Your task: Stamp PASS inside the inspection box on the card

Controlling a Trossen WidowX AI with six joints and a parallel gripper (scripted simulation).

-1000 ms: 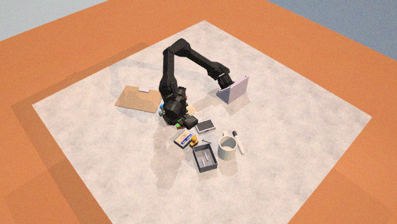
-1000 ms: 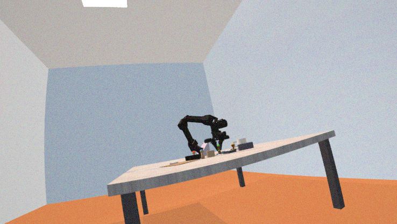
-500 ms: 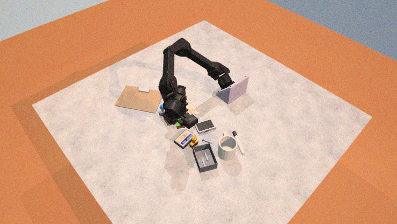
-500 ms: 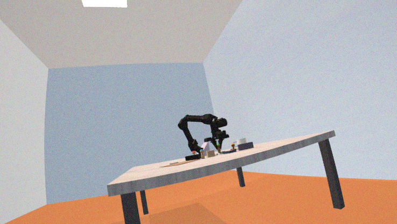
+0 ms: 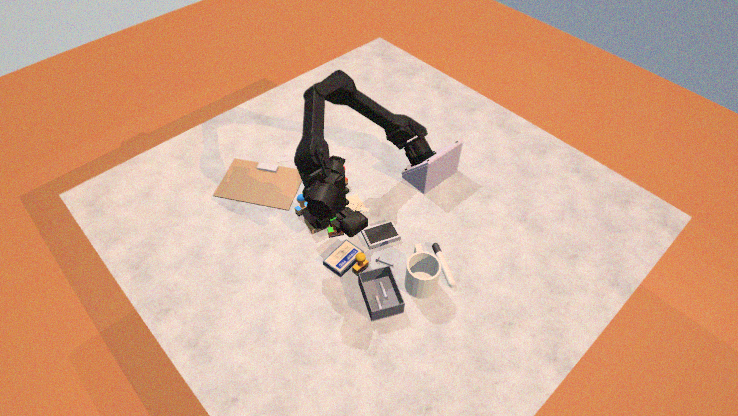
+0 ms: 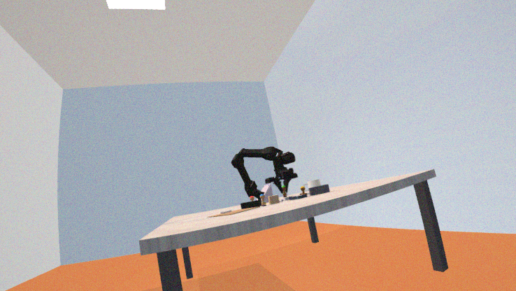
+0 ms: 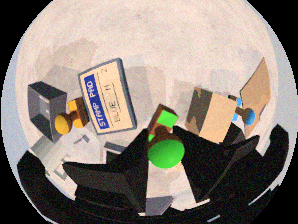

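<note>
The ink pad is 100 mm behind my gripper tip, 60 mm to the left of it and 40 mm below it. Also, from my gripper tip: green-knobbed stamp: right at my gripper tip; cardboard box: 70 mm to the right, 20 mm below, 10 mm ahead; yellow-knobbed stamp: 110 mm to the left, 30 mm below, 10 mm ahead.
</note>
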